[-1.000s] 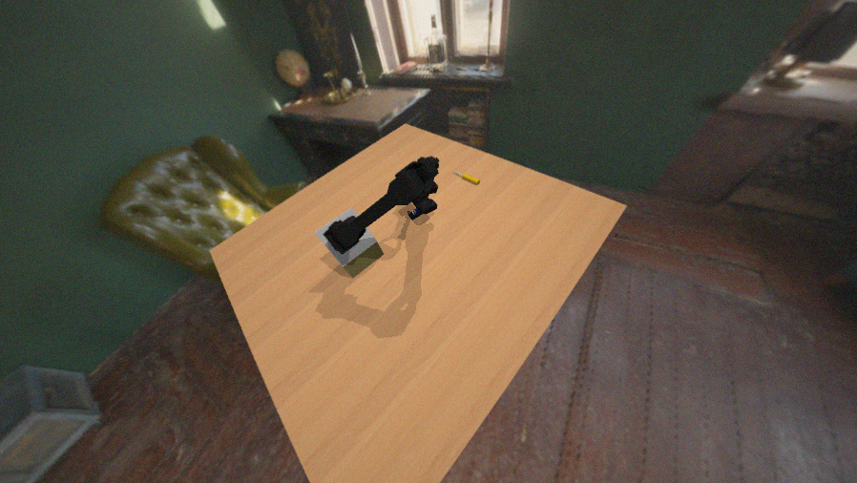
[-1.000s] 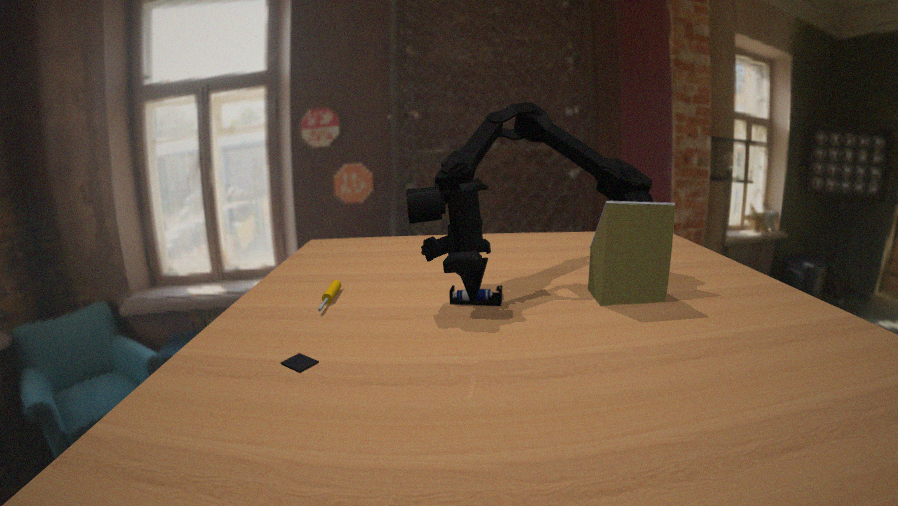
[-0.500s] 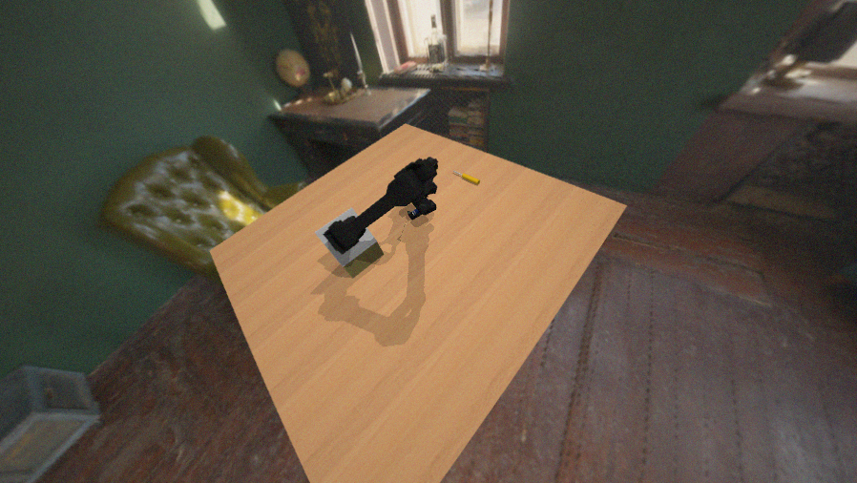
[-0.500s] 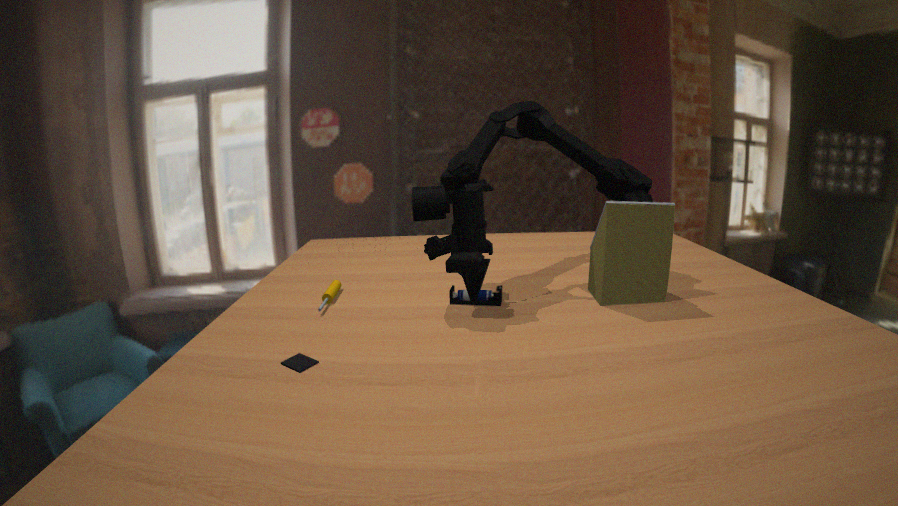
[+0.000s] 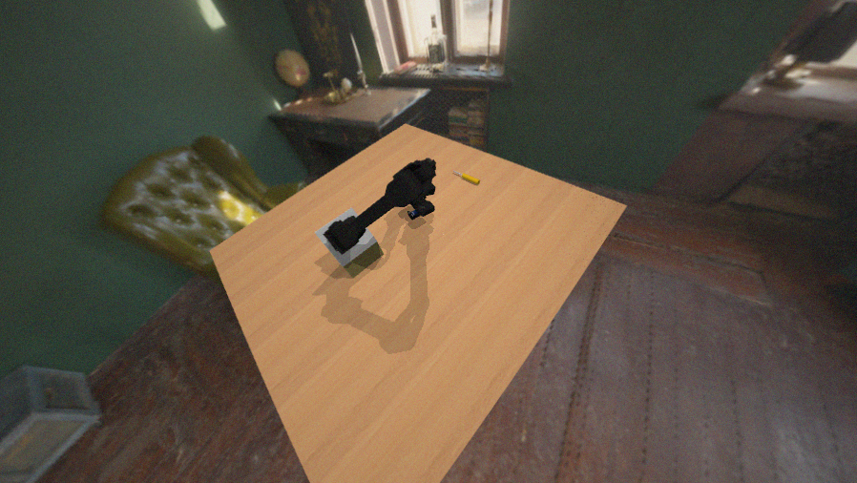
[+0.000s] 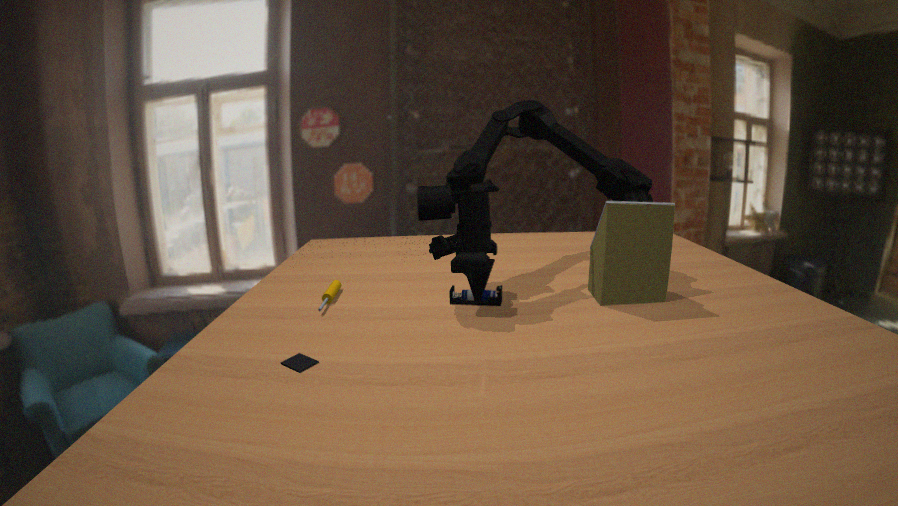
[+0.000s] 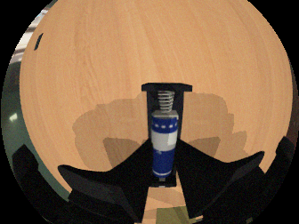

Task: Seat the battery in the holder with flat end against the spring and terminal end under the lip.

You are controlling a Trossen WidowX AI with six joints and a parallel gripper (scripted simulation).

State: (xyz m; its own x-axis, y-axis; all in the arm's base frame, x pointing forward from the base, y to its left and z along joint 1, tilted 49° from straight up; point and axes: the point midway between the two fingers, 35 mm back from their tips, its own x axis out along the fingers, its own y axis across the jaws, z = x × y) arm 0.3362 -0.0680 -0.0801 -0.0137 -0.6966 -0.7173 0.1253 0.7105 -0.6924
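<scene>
My gripper tip is 1 cm below the battery. The rest, counted from my gripper tip: yellow-handled screwdriver: 30 cm ahead, 1 cm to the left.
</scene>
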